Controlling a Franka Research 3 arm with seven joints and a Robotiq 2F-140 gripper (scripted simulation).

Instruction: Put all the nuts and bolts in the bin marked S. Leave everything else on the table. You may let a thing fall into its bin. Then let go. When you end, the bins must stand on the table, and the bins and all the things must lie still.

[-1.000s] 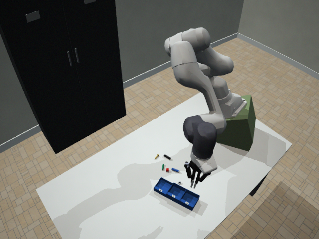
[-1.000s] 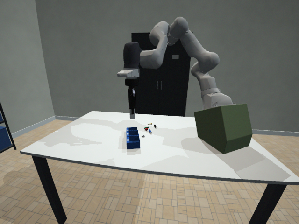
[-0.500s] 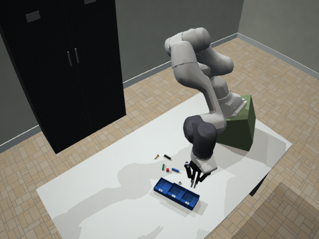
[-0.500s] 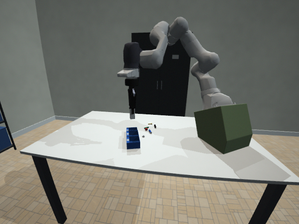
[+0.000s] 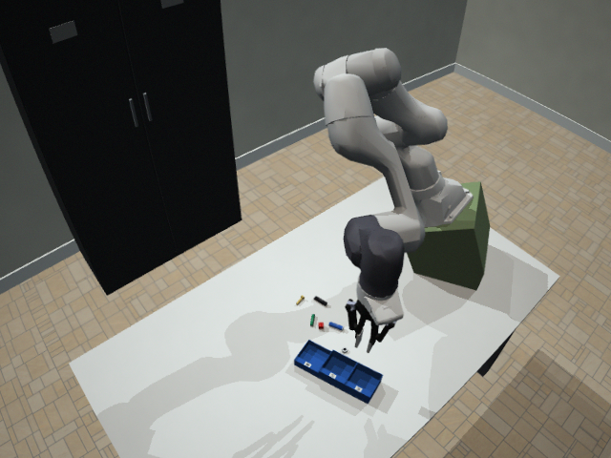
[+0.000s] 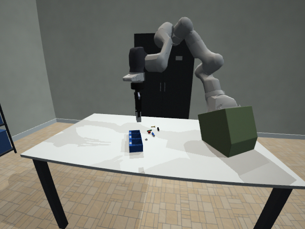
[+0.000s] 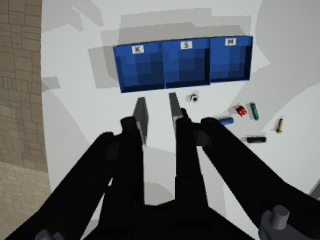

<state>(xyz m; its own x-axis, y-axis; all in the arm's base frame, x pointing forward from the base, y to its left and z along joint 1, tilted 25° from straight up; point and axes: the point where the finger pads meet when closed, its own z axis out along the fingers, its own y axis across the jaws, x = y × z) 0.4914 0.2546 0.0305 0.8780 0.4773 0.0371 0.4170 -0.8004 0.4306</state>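
My gripper is now 33 cm to the left of the bolt, 20 cm above it and 3 cm past it. From my hand the other things lie so: grey nut: 20 cm below, 9 cm to the right, 3 cm behind; then blue piece: 20 cm below, 17 cm to the right, 6 cm behind; then blue bin: 19 cm below, 4 cm to the right, 4 cm ahead.
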